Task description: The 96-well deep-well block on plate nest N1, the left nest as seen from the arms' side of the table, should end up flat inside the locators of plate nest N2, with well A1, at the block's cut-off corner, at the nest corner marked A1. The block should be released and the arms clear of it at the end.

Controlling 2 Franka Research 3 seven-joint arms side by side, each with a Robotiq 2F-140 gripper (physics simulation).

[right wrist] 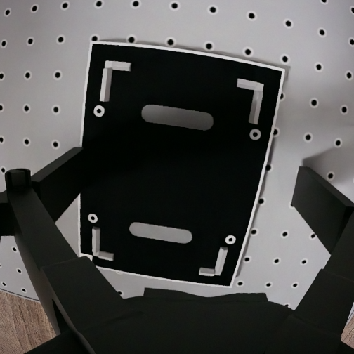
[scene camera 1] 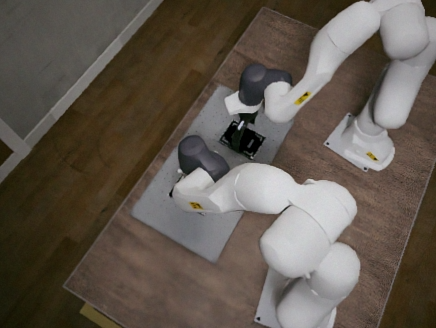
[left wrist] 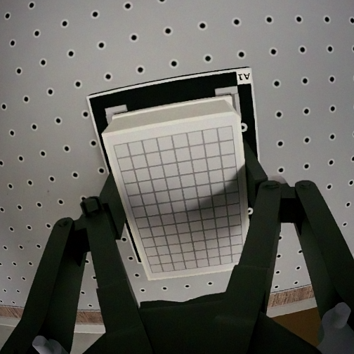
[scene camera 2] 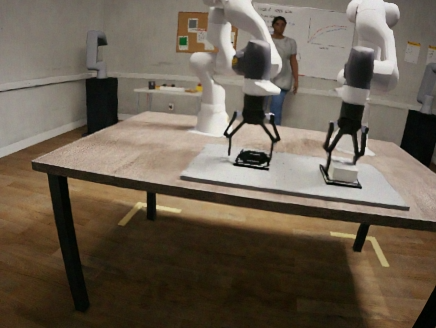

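Observation:
The white deep-well block stands on the black nest N1, at the right in scene camera 2. N1's A1 mark shows at its upper right in the left wrist view, beside the block's cut-off corner. My left gripper is shut on the block's long sides. Nest N2 holds no block; its four corner locators show in the right wrist view, its A1 label is not readable. My right gripper is open and empty, low over N2, fingers astride it.
Both nests sit on a grey perforated board on the brown wooden table. In scene camera 1 the two forearms stand close together over the board, and the left arm hides N1 and the block. A person stands behind the table.

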